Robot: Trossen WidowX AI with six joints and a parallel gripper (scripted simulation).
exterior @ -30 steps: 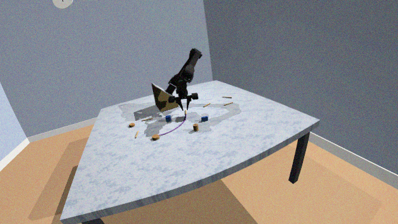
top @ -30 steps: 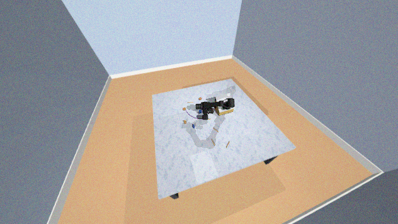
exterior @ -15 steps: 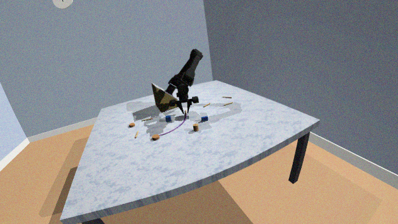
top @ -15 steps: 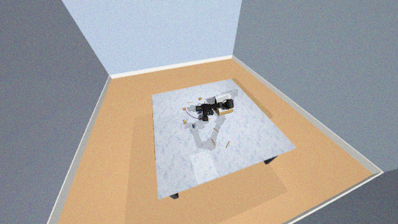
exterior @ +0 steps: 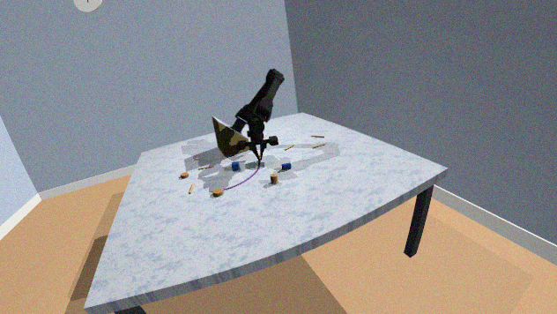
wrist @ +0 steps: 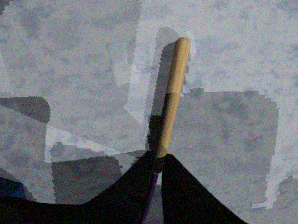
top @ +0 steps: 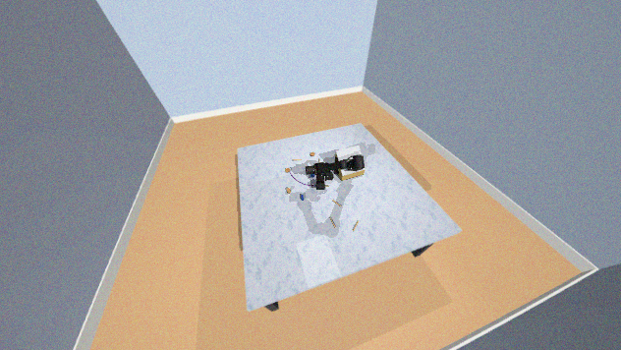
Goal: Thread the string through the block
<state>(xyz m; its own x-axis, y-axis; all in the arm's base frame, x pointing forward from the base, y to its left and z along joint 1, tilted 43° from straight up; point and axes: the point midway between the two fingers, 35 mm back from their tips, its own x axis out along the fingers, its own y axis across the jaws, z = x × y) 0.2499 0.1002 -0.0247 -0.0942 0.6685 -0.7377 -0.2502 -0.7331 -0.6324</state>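
My gripper tip is 120 mm to the left of the blue block, 30 mm short of it and 10 mm below it. Round my gripper tip: thin stick: 10 mm behind; short wooden cylinder: 240 mm ahead, 10 mm to the right, 10 mm above.
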